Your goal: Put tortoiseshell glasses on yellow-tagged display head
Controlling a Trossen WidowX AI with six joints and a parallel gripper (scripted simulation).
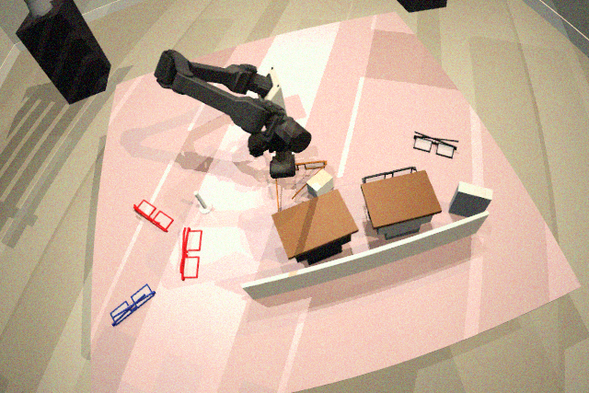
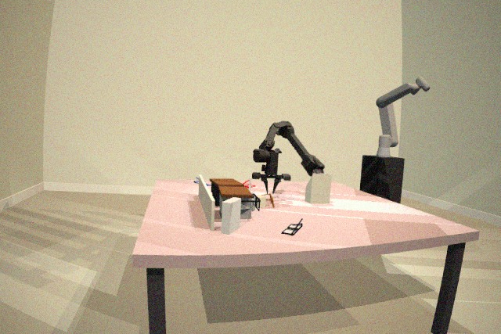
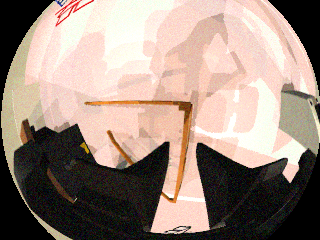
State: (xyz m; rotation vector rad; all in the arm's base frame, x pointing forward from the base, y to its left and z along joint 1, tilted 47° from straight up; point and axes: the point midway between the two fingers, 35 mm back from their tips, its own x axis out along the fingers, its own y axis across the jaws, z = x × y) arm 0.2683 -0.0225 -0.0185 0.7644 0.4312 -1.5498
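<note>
Now: gripper tip 26 cm to the left of the white peg, 4 cm short of it and 2 cm above it. Also, from my gripper tip: pale tag block: 8 cm ahead, 7 cm to the left, 2 cm below; then long white wall: 34 cm ahead, 13 cm to the left, 1 cm above; then grey block: 42 cm to the left, 27 cm ahead, 1 cm above.
</note>
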